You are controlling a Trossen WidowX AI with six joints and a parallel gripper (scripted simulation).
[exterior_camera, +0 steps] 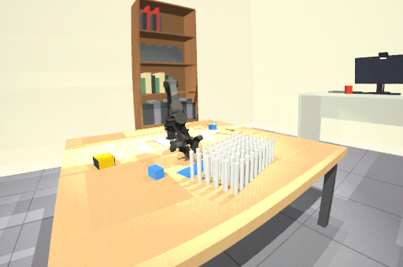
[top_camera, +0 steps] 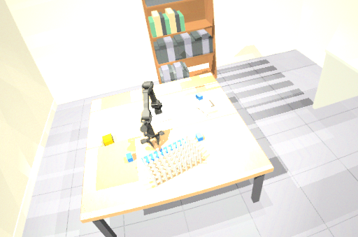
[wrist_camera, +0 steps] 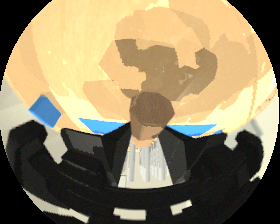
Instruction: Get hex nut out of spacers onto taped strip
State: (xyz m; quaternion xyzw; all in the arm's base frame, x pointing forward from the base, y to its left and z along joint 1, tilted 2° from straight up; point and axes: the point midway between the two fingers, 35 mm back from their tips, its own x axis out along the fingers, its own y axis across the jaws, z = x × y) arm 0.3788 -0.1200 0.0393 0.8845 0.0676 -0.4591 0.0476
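Now: gripper tip 50 mm to the right of the blue taped strip, 50 mm short of it and 10 mm above it. Also, from my gripper tip: brown stick-like tool 100 mm ahead, 20 mm to the left; thin grey tool 480 mm to the left, 230 mm behind, 10 mm below.
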